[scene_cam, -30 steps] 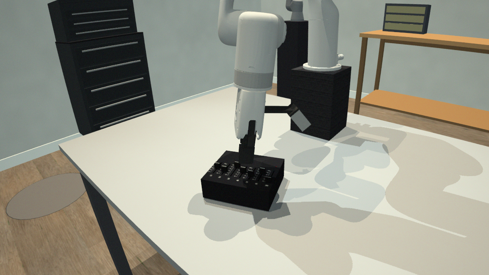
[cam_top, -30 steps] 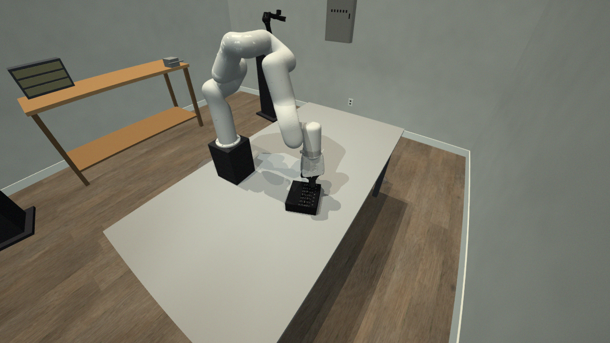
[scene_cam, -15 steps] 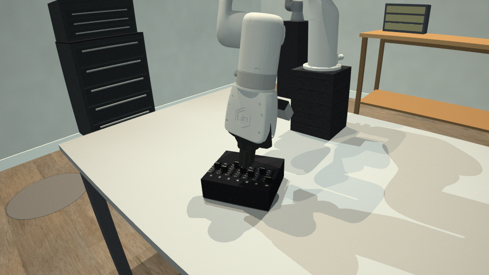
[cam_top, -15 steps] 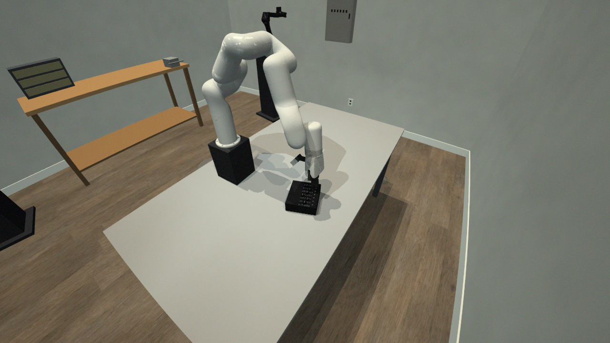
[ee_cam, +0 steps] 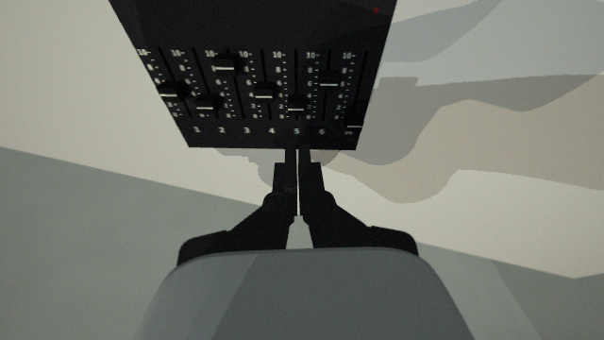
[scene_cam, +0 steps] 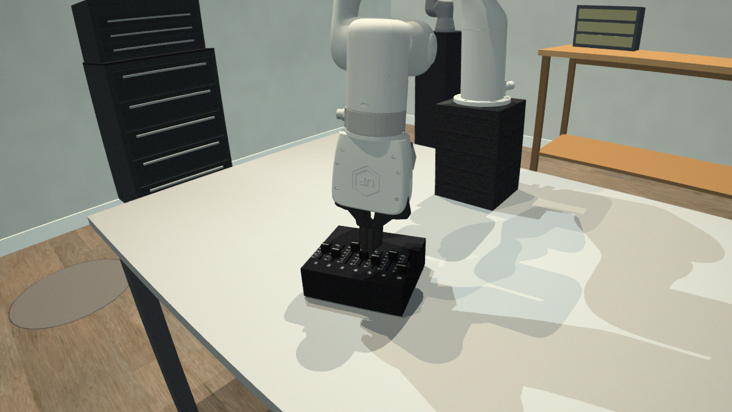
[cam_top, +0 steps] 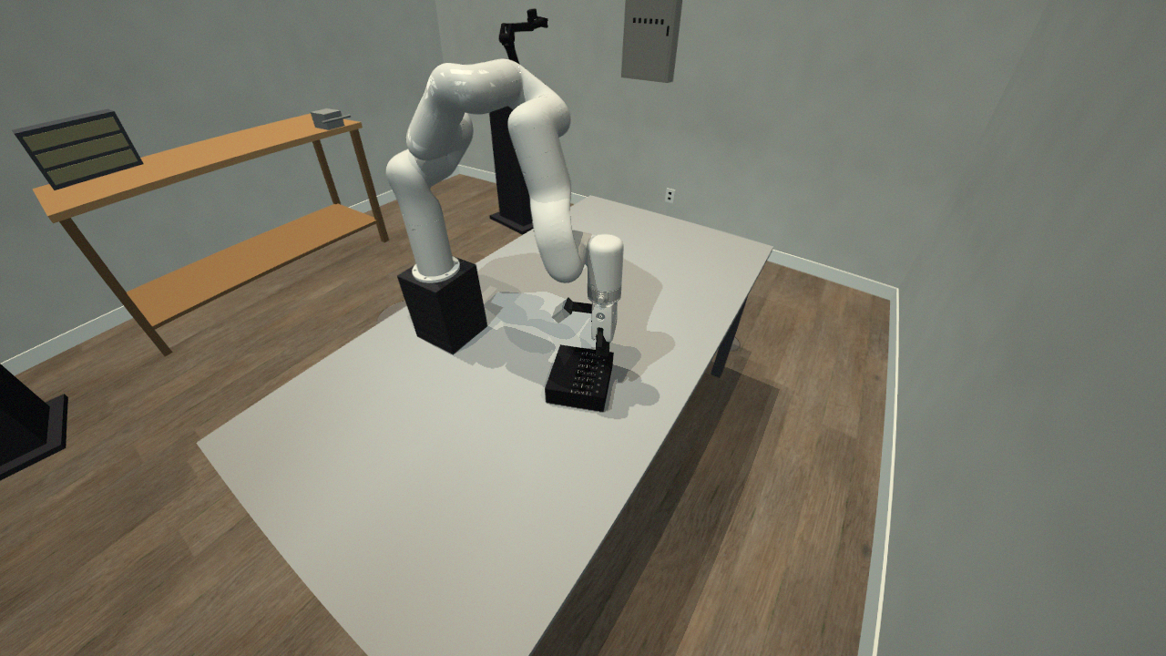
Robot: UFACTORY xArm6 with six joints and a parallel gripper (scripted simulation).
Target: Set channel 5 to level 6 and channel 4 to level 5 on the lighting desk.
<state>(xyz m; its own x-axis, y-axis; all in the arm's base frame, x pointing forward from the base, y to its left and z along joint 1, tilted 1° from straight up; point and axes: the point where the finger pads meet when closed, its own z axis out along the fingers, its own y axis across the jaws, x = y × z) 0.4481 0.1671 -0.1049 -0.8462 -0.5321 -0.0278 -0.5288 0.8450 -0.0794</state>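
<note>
Now: the channel 5 fader cap 20 mm behind my hand, 20 mm to the right of it and 50 mm below it. Also, from my hand: master fader cap (30 mm behind, 30 mm to the left, 50 mm below); then channel 4 cap (10 mm behind, 40 mm to the right, 50 mm below); then channel 6 fader cap (50 mm behind, 10 mm to the right, 50 mm below).
</note>
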